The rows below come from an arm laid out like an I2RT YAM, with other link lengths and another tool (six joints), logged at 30 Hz.
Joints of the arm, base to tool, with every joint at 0 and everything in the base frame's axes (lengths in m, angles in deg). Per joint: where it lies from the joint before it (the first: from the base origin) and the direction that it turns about. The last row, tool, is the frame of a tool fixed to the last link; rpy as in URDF.
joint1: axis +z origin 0 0 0.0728
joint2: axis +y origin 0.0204 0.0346 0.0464
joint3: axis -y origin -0.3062 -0.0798 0
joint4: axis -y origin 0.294 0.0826 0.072
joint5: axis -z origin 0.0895 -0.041 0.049
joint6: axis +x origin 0.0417 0 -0.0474
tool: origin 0.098 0.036 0.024 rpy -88.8 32.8 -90
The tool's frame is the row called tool.
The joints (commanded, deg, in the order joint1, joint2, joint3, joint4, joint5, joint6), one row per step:
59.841 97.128 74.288 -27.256 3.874 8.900
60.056 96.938 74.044 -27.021 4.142 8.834
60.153 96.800 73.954 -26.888 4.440 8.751
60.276 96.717 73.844 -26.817 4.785 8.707
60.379 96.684 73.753 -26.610 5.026 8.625
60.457 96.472 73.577 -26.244 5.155 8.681
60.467 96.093 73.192 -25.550 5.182 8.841
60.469 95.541 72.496 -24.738 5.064 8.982
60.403 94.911 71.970 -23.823 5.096 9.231
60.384 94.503 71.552 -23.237 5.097 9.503
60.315 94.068 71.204 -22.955 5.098 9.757
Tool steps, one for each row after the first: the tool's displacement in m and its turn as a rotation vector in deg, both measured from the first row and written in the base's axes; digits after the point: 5 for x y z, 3 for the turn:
-0.00147 0.00017 0.00028 0.029 -0.303 0.093
-0.00173 0.00011 0.00105 0.040 -0.633 0.061
-0.00215 -0.00002 0.00098 -0.070 -0.907 -0.005
-0.00241 0.00033 0.00105 -0.064 -1.182 0.004
-0.00272 0.00054 0.00258 0.259 -1.437 -0.048
-0.00272 0.00042 0.00494 0.910 -1.709 -0.183
-0.00355 -0.00056 0.00664 1.592 -1.886 -0.215
-0.00309 -0.00139 0.01079 2.565 -2.276 -0.496
-0.00311 -0.00208 0.01285 3.175 -2.413 -0.721
-0.00304 -0.00350 0.01477 3.597 -2.459 -0.981

